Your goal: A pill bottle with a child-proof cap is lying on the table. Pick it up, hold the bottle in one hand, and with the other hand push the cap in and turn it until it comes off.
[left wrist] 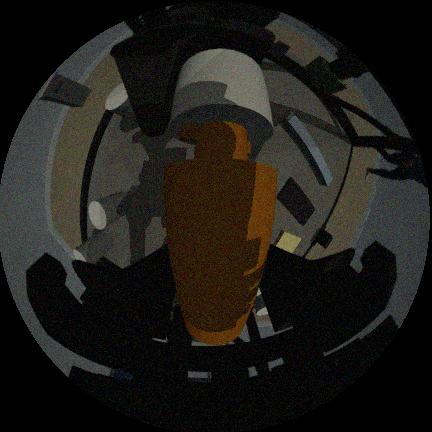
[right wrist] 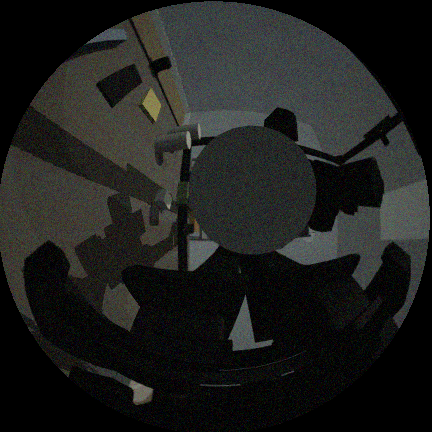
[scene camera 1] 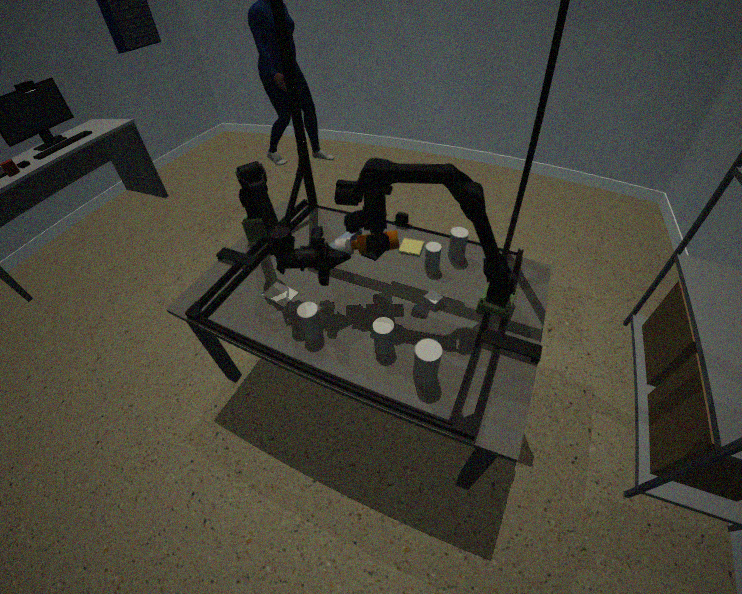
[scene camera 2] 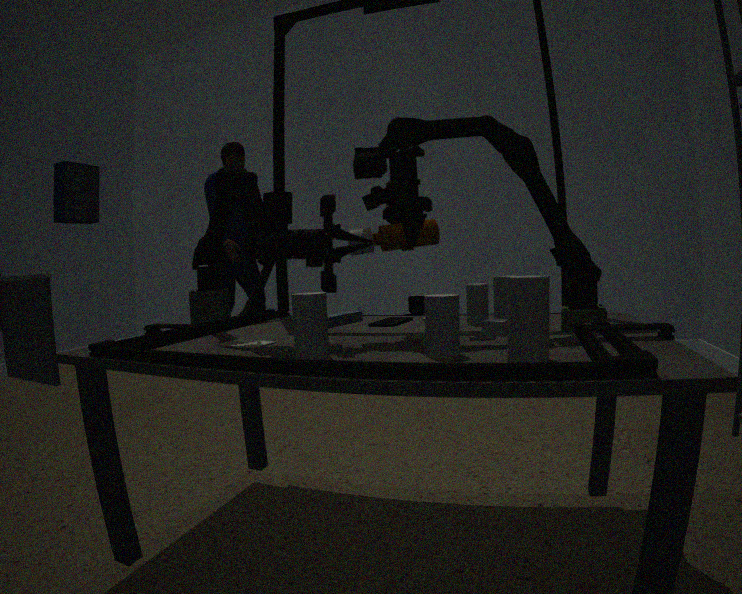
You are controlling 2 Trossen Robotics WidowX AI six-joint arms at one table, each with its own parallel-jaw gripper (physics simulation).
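The orange pill bottle (scene camera 1: 386, 239) (scene camera 2: 428, 232) (left wrist: 215, 215) is held sideways in the air. My left gripper (scene camera 1: 373, 253) (scene camera 2: 411, 245) (left wrist: 214, 240) is shut on its body from above. The white cap (scene camera 1: 340, 242) (scene camera 2: 360, 232) (left wrist: 225, 80) (right wrist: 252, 190) is at the neck end, its dark rim around or against the neck; whether it is seated I cannot tell. My right gripper (scene camera 1: 350, 254) (scene camera 2: 370, 242) (left wrist: 152, 134) (right wrist: 234, 235) is shut with nothing between its fingers. It lies beside the cap, its tips near the neck. In the right wrist view the cap covers part of the scene.
White cylinders (scene camera 1: 306, 310) (scene camera 1: 383, 326) (scene camera 1: 428, 350) stand along the near side, with two more (scene camera 1: 433, 248) (scene camera 1: 459, 232) at the back right. A yellow pad (scene camera 1: 411, 247) (left wrist: 289, 242), a dark flat block (left wrist: 296, 201) and a blue-grey bar (left wrist: 310, 150) lie near the back. A person (scene camera 1: 278, 61) stands behind.
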